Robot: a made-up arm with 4 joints.
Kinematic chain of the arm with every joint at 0, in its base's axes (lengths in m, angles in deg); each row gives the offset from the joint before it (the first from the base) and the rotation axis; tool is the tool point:
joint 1: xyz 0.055 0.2 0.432 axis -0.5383 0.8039 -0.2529
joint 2: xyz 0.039 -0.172 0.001 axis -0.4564 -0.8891 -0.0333
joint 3: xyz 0 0.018 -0.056 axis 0.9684 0.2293 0.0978
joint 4: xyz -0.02 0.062 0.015 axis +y
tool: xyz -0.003 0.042 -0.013
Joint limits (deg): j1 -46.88..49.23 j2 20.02..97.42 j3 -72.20..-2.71 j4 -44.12..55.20
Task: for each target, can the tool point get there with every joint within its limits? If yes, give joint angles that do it. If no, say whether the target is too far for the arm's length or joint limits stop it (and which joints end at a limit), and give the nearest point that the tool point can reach.
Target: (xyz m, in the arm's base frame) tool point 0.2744 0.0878 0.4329
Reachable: yes | joints -34.22 89.80 -37.48 4.13
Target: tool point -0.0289 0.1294 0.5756
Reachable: no: joint limits stop it (at a limit: joint 1, joint 2, joint 3, joint 4) | nearest point 0.0243 0.1125 0.3934 | short by 0.191 m
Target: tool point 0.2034 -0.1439 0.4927
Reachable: no: too far | nearest point 0.1975 -0.0499 0.4166 | short by 0.121 m
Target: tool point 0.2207 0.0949 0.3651
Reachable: yes | joints -9.73 78.15 -18.45 -24.80
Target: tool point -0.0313 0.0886 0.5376
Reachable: no: joint limits stop it (at a limit: joint 1, joint 2, joint 3, joint 4) | nearest point 0.0243 0.1125 0.3934 | short by 0.156 m
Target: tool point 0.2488 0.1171 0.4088
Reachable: yes | joints -33.02 90.20 -14.58 27.46
